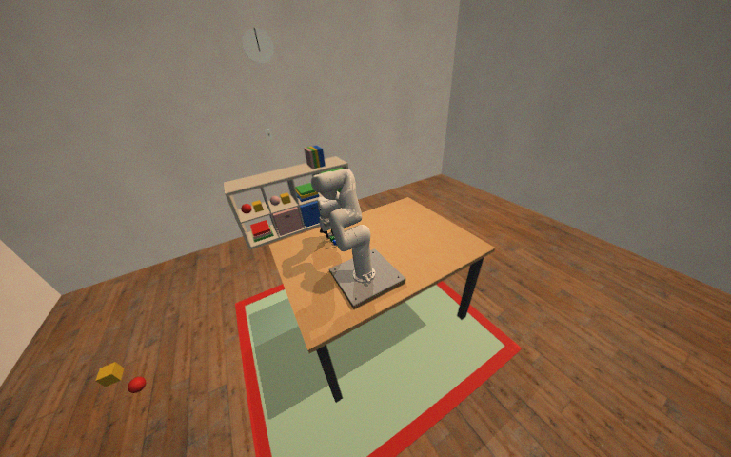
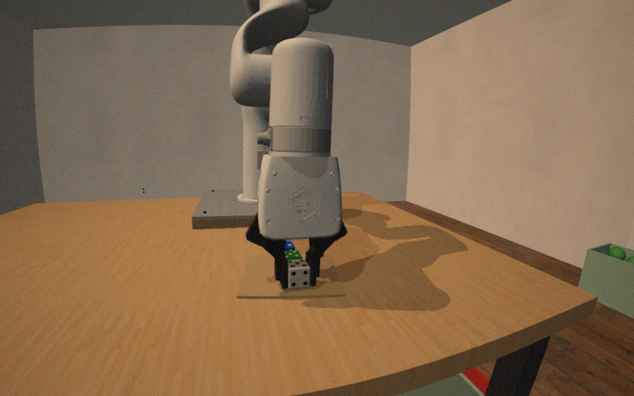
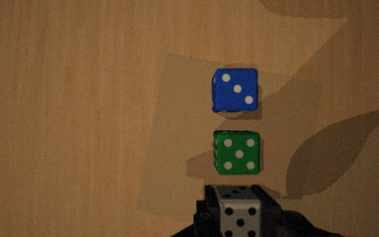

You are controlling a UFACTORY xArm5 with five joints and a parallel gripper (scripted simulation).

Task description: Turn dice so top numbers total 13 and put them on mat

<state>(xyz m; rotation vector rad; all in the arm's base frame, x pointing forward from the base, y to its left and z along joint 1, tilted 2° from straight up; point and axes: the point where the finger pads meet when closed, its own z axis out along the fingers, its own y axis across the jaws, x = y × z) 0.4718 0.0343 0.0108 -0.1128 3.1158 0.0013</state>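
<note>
Right now the white die is 10 mm below my hand. Round my hand: green die: 50 mm behind, 10 mm below; then blue die: 90 mm behind, 10 mm to the right, 10 mm below; then tan mat: 50 mm behind, 30 mm below.
</note>
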